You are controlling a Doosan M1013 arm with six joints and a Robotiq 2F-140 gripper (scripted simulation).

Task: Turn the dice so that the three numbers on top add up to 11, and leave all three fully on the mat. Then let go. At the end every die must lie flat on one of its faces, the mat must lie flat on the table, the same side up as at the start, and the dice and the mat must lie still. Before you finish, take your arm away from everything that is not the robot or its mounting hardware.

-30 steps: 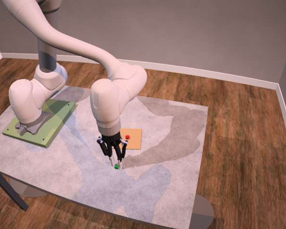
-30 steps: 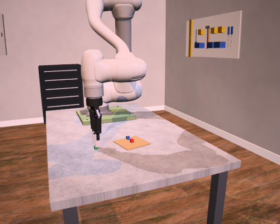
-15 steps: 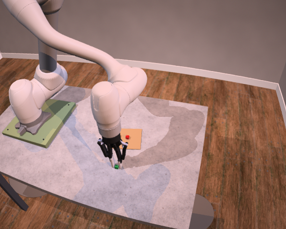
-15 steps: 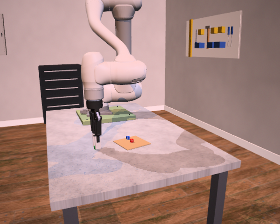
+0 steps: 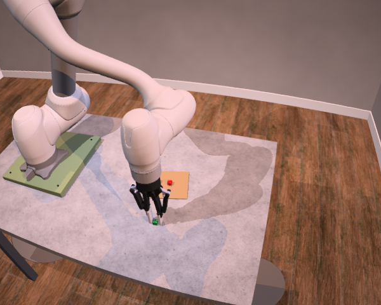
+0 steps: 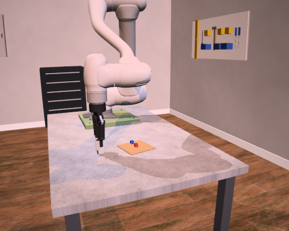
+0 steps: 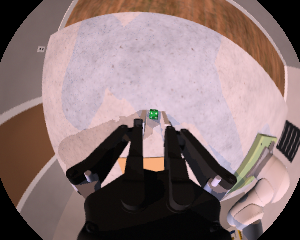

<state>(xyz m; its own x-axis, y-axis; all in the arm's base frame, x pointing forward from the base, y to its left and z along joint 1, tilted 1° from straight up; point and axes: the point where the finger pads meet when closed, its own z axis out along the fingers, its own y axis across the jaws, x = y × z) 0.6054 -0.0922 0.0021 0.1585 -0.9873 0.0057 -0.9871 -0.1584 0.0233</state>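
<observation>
The green die is 30 mm below my hand and 10 mm to the right of it. From my hand the other things lie so: red die 180 mm to the left, 30 mm below, 20 mm behind; orange mat 180 mm to the left, 40 mm below, 20 mm behind; blue die 170 mm to the left, 70 mm behind, 30 mm below.
</observation>
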